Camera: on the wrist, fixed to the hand. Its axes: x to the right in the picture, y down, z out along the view.
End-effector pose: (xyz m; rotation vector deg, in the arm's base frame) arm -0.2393 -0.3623 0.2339 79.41 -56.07 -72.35
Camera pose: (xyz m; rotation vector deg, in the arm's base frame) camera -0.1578 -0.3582 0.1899 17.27 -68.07 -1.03
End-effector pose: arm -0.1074 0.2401 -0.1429 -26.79 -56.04 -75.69
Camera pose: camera -0.1189 0.1578 -0.1841 -52.43 -2.35 -4.78
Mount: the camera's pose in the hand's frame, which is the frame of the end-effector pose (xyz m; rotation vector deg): 0.0157 -0.0398 -0.0823 -14.09 15.84 86.73
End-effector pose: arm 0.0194 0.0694 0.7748 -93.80 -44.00 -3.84
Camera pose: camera 0.0418 0.0029 0.8355 -114.60 47.11 39.50
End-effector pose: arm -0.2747 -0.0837 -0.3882 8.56 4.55 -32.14
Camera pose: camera -0.2856 -0.1118 -0.4759 0.89 15.27 56.29
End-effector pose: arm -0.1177 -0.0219 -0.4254 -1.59 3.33 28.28
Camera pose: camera -0.0891 -0.0529 -0.5080 -17.61 16.99 115.06
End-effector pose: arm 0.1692 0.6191 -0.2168 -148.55 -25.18 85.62
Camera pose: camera 0.2399 0.6653 -0.1784 113.95 -63.67 -39.37
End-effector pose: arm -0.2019 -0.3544 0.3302 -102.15 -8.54 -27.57
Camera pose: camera -0.2215 -0.4243 0.3879 -87.88 80.27 22.15
